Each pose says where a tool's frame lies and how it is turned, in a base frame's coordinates. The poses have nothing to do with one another.
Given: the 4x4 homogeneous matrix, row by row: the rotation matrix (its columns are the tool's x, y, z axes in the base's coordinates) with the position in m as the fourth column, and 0 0 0 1 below. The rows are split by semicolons.
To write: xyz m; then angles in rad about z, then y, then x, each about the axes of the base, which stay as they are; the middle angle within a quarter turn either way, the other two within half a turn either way. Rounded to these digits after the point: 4 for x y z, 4 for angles.
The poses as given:
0.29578, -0.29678, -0.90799, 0.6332; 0.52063, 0.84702, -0.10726, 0.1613; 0.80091, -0.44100, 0.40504, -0.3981; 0, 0, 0, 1
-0.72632, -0.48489, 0.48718, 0.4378; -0.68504, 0.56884, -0.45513, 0.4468; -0.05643, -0.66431, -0.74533, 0.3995; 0, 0, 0, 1
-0.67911, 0.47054, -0.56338, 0.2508; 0.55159, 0.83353, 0.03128, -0.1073; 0.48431, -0.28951, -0.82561, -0.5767; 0, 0, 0, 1
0.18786, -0.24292, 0.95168, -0.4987; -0.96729, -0.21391, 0.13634, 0.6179; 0.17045, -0.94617, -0.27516, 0.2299; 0, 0, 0, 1
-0.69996, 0.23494, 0.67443, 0.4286; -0.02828, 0.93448, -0.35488, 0.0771; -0.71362, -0.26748, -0.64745, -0.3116; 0, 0, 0, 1
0.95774, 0.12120, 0.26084, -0.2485; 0.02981, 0.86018, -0.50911, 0.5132; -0.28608, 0.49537, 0.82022, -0.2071; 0, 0, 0, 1
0.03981, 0.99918, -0.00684, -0.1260; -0.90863, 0.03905, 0.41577, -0.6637; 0.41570, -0.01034, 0.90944, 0.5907; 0, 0, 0, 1
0.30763, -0.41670, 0.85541, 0.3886; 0.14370, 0.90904, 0.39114, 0.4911; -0.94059, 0.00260, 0.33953, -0.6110; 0, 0, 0, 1
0.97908, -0.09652, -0.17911, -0.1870; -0.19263, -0.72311, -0.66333, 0.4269; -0.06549, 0.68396, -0.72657, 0.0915; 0, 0, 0, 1
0.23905, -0.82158, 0.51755, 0.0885; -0.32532, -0.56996, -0.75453, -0.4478; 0.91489, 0.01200, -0.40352, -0.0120; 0, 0, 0, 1
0.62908, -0.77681, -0.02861, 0.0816; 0.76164, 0.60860, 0.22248, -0.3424; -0.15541, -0.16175, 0.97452, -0.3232; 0, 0, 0, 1
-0.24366, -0.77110, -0.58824, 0.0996; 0.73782, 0.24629, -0.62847, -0.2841; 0.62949, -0.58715, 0.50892, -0.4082; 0, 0, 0, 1
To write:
0.6332, 0.1613, -0.3981, 0.7871, -1.1385, 0.2589
0.4378, 0.4468, 0.3995, 2.5529, 0.5089, 2.5934
0.2508, -0.1073, -0.5767, -2.5357, -0.5985, -3.1037
-0.4987, 0.6179, 0.2299, 0.9125, 1.2587, -2.6816
0.4286, 0.0771, -0.3116, -2.8178, 0.7402, 2.6402
-0.2485, 0.5132, -0.2071, -0.1259, 0.2639, 0.5555
-0.1260, -0.6637, 0.5907, -1.5310, -0.0068, -0.4288
0.3886, 0.4911, -0.6110, 0.9349, 1.0263, -0.8559
-0.1870, 0.4269, 0.0915, 0.0983, -0.1801, 2.4017
0.0885, -0.4478, -0.0120, 1.2877, 0.5440, 2.0619
0.0816, -0.3424, -0.3232, 0.8901, -0.0286, -0.2245
0.0996, -0.2841, -0.4082, 1.8769, -0.6289, 0.8901

